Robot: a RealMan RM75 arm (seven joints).
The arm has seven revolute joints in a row. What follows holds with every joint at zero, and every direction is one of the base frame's. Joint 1 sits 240.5 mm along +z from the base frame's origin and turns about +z. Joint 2 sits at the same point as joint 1 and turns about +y. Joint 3 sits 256.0 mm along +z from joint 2 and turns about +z. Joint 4 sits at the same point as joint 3 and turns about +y. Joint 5 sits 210.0 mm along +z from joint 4 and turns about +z. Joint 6 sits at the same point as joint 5 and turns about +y. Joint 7 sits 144.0 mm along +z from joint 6 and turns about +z. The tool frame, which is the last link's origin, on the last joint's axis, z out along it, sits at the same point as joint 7; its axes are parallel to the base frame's.
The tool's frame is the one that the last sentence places.
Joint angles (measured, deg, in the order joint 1, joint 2, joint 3, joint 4, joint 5, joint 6, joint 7), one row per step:
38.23 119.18 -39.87 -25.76 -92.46 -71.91 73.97
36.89 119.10 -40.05 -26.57 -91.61 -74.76 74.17
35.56 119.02 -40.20 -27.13 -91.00 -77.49 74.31
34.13 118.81 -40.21 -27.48 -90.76 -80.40 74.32
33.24 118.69 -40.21 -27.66 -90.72 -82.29 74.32
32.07 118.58 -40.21 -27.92 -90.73 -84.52 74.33
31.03 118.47 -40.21 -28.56 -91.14 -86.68 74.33
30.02 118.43 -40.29 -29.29 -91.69 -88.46 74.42
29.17 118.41 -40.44 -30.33 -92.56 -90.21 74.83
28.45 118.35 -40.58 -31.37 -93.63 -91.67 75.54
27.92 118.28 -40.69 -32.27 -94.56 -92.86 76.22
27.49 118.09 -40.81 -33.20 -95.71 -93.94 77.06
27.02 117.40 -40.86 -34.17 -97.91 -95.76 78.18
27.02 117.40 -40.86 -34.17 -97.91 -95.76 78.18
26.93 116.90 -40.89 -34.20 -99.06 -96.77 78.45
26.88 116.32 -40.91 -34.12 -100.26 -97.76 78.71
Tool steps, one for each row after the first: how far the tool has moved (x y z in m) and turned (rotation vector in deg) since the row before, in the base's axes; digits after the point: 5 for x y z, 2 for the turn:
0.00166 -0.00747 0.00438 -0.29 1.56 1.23
0.00244 -0.00816 0.00323 -0.49 1.38 1.09
0.00398 -0.00941 0.00319 -0.66 1.13 1.09
0.00241 -0.00632 0.00165 -0.53 0.67 0.74
0.00342 -0.00812 0.00183 -0.64 0.76 0.78
0.00251 -0.00738 0.00225 -0.62 0.24 1.11
0.00264 -0.00693 0.00149 -0.68 -0.01 0.87
0.00149 -0.00626 0.00145 -0.98 -0.27 1.03
0.00161 -0.00540 0.00126 -1.19 -0.45 0.72
0.00111 -0.00416 0.00120 -1.06 -0.42 0.58
0.00139 -0.00357 0.00158 -1.21 -0.71 0.49
0.00362 -0.00547 0.00331 -2.17 -1.50 0.75
0.00000 0.00000 0.00000 0.00 0.00 0.00
0.00209 -0.00287 0.00137 -1.23 -0.77 0.48
0.00243 -0.00278 0.00160 -1.29 -0.82 0.41

